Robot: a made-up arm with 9 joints. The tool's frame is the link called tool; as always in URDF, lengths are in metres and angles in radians. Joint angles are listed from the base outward.
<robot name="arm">
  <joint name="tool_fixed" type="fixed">
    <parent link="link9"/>
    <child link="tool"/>
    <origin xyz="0.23 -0.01 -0.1" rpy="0 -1.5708 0"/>
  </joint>
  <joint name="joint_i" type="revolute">
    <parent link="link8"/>
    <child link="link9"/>
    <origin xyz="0.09 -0.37 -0.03" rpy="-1.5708 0 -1.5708"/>
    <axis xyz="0 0 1"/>
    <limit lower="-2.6" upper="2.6"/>
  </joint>
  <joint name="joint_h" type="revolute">
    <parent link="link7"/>
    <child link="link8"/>
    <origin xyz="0.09 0.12 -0.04" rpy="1.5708 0 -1.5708"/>
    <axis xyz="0 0 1"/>
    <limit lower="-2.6" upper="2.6"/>
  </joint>
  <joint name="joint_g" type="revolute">
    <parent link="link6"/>
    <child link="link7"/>
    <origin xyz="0 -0.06 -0.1" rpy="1.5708 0 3.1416"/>
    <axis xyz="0 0 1"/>
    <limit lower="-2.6" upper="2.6"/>
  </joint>
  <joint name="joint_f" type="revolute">
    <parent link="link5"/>
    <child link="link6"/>
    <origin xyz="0.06 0.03 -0.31" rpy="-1.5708 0 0"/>
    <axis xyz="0 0 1"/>
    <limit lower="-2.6" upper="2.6"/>
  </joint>
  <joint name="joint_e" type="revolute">
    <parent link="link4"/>
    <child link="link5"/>
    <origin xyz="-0.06 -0.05 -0.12" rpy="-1.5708 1.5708 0"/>
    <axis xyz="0 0 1"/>
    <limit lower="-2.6" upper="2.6"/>
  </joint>
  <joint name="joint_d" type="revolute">
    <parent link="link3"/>
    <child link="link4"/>
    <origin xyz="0.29 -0.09 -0.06" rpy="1.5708 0 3.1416"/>
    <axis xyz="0 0 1"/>
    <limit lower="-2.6" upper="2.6"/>
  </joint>
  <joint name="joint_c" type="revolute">
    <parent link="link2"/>
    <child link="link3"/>
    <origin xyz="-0.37 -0.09 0.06" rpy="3.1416 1.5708 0"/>
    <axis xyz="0 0 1"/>
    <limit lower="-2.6" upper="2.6"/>
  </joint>
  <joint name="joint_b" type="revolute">
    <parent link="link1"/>
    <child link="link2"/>
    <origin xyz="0.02 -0.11 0.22" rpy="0 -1.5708 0"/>
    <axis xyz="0 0 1"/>
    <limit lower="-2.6" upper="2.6"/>
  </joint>
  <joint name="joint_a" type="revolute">
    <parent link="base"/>
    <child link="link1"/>
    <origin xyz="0 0 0.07" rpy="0 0 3.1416"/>
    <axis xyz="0 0 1"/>
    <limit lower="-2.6" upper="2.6"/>
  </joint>
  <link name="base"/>
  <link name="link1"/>
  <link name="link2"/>
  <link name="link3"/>
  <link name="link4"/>
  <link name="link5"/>
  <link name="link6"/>
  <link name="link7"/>
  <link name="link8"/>
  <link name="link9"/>
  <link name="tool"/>
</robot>
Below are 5 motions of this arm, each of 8 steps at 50 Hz.
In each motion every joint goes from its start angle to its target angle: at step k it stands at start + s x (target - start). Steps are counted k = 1, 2, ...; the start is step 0. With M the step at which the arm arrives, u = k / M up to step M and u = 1 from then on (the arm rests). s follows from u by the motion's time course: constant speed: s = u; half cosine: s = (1 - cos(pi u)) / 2; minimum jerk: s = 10 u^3 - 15 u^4 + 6 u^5.
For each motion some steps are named. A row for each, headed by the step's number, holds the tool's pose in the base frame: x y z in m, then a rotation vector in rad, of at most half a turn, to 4 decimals.
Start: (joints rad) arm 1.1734 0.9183 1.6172 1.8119 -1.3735 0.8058 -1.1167 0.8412 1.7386
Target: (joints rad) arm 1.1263 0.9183 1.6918 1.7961 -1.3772 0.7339 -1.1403 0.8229 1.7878
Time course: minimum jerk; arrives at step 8
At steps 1, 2, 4, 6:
1: -0.6645 0.5171 0.1868 2.0374 0.6243 -1.1076
2: -0.6594 0.5204 0.1876 2.0371 0.6160 -1.1243
4: -0.6363 0.5349 0.1910 2.0355 0.5772 -1.2001
6: -0.6126 0.5484 0.1941 2.0332 0.5370 -1.2757

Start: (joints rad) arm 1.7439 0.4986 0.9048 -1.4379 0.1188 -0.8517 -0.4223 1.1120 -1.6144
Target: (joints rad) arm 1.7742 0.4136 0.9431 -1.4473 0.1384 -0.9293 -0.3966 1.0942 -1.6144
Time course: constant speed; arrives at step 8
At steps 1, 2, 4, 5, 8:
1: -0.3169 -0.3857 0.2471 0.2348 -0.4036 -0.9682
2: -0.3190 -0.3848 0.2470 0.2486 -0.4104 -0.9611
4: -0.3233 -0.3832 0.2465 0.2763 -0.4239 -0.9468
5: -0.3256 -0.3824 0.2463 0.2902 -0.4307 -0.9395
8: -0.3324 -0.3802 0.2451 0.3321 -0.4510 -0.9173

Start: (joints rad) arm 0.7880 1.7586 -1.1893 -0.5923 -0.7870 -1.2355 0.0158 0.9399 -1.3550
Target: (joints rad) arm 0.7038 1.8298 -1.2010 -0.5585 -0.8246 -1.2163 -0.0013 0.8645 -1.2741
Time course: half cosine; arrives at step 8
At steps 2, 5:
2: -0.4331 0.0806 0.1104 2.4991 -0.6641 0.4020
5: -0.4539 0.1134 0.1154 2.5145 -0.7911 0.4185

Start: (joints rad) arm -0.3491 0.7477 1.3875 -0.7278 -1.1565 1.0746 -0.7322 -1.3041 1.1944
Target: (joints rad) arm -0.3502 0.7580 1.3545 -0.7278 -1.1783 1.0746 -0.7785 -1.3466 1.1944
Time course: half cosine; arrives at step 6
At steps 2, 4, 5, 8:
2: -0.0336 0.7823 -0.0088 0.7213 -0.3342 -1.9635
4: -0.0207 0.7820 -0.0079 0.7576 -0.3467 -1.9572
5: -0.0159 0.7820 -0.0074 0.7711 -0.3511 -1.9547
8: -0.0142 0.7820 -0.0072 0.7760 -0.3527 -1.9537

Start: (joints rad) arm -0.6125 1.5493 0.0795 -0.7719 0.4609 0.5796 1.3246 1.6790 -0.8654
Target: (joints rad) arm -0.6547 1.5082 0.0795 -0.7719 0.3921 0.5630 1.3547 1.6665 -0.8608
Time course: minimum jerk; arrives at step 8
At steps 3, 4, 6, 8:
3: -0.0364 0.2428 0.2841 -0.1347 -1.8142 -1.7461
4: -0.0332 0.2465 0.2902 -0.1488 -1.8409 -1.7243
6: -0.0273 0.2534 0.3006 -0.1741 -1.8865 -1.6843
8: -0.0257 0.2554 0.3033 -0.1807 -1.8982 -1.6736

